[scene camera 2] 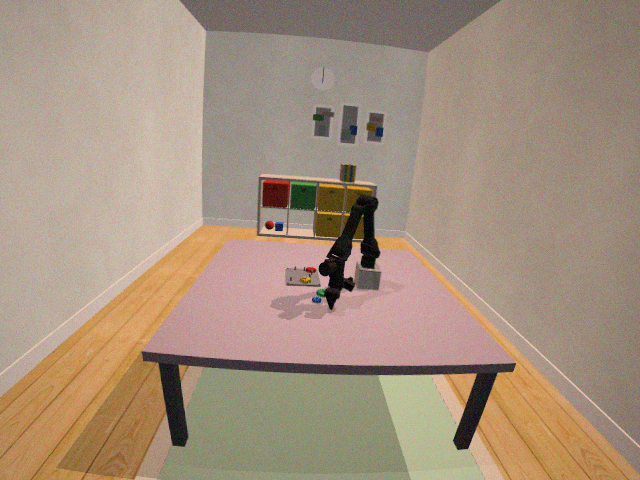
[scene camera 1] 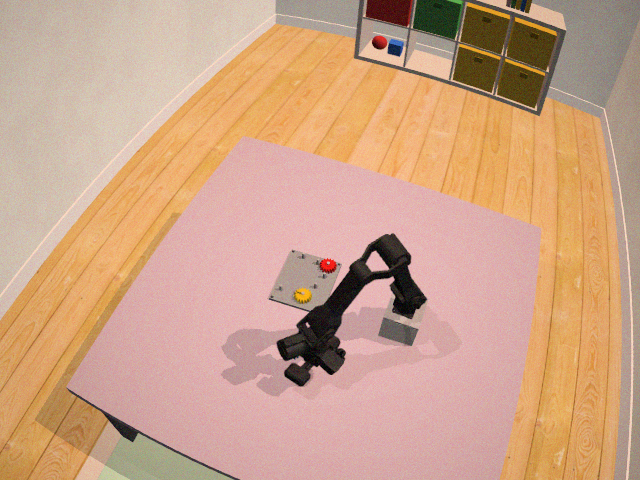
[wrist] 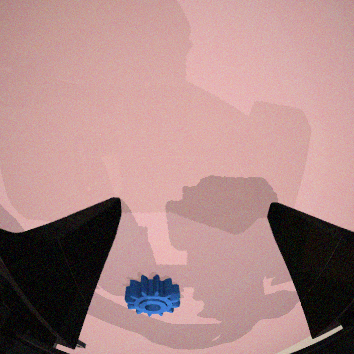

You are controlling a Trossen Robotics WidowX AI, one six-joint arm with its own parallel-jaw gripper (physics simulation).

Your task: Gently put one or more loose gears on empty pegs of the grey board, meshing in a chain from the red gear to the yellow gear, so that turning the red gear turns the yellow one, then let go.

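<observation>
The grey board lies on the table with the red gear and the yellow gear on it; several pegs stand bare. A loose blue gear lies flat on the table. A loose green gear lies just behind it, partly hidden by the arm. In scene camera 1 the arm hides both loose gears. My gripper is open and empty, above the table. In the wrist view the blue gear shows low in the image, nearer the left finger.
The pink table carries the arm's grey base block, to the right of the board. The arm reaches from it across the board's right side. A cube shelf stands on the floor far behind.
</observation>
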